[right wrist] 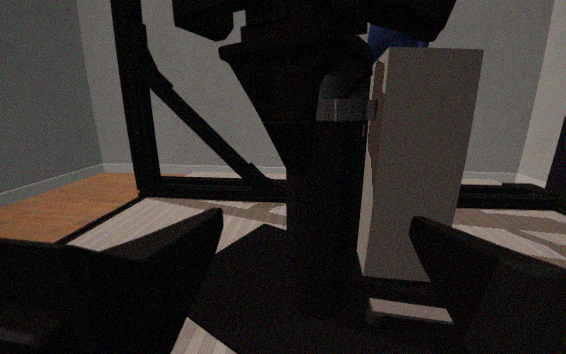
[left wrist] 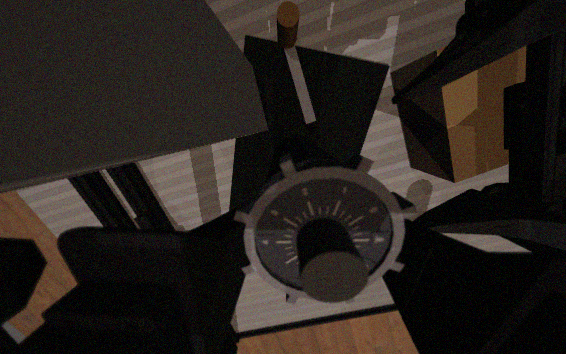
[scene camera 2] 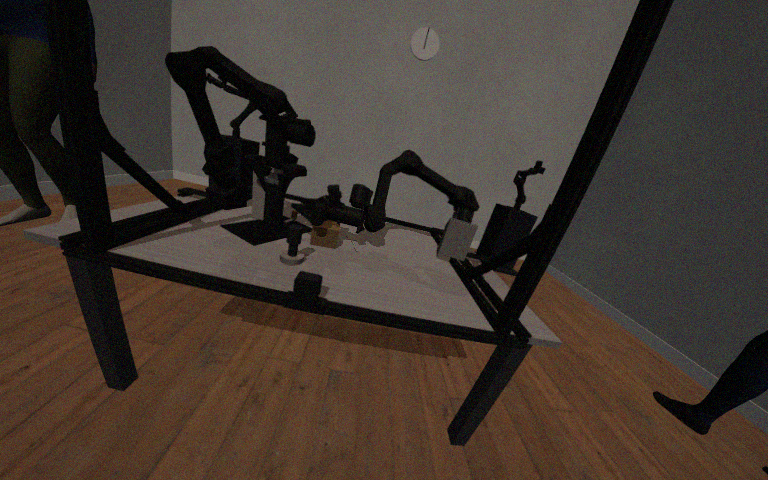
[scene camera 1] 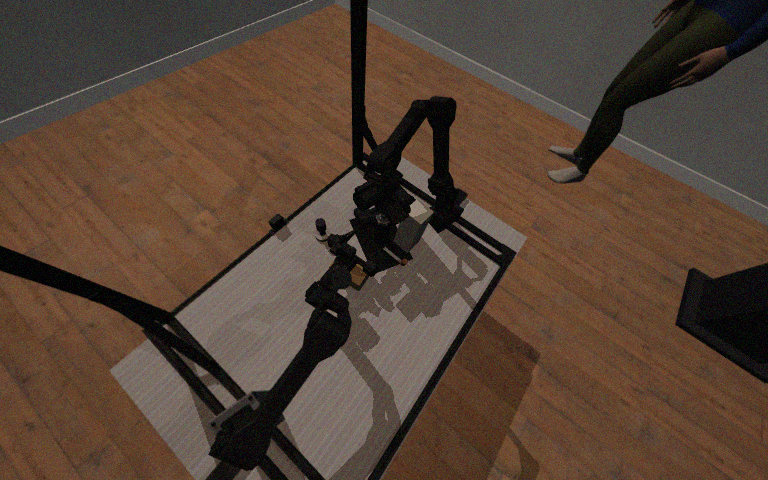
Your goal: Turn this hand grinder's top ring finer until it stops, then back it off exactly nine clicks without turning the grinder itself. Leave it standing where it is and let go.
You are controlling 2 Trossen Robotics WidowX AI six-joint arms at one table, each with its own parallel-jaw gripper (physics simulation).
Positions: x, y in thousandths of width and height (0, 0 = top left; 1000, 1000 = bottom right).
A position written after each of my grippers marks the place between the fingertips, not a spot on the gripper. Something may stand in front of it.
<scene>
A crank handle with brown knob (left wrist: 508, 72) sits on a dark base plate (scene camera 1: 499, 543). The table carries a tan wooden block (left wrist: 807, 374). Further things: my left gripper (scene camera 2: 356, 403), my right gripper (scene camera 2: 386, 422), a hand grinder (scene camera 2: 356, 432) and a pale upright box (scene camera 1: 535, 480).
The hand grinder also shows in the right wrist view (right wrist: 572, 586) and in the left wrist view (left wrist: 587, 764). The pale upright box shows as well in the right wrist view (right wrist: 736, 422) and in the left wrist view (left wrist: 163, 261). The crank handle with brown knob is seen too in the right wrist view (right wrist: 667, 877). The right wrist view does not show the tan wooden block: it is out of frame.
</scene>
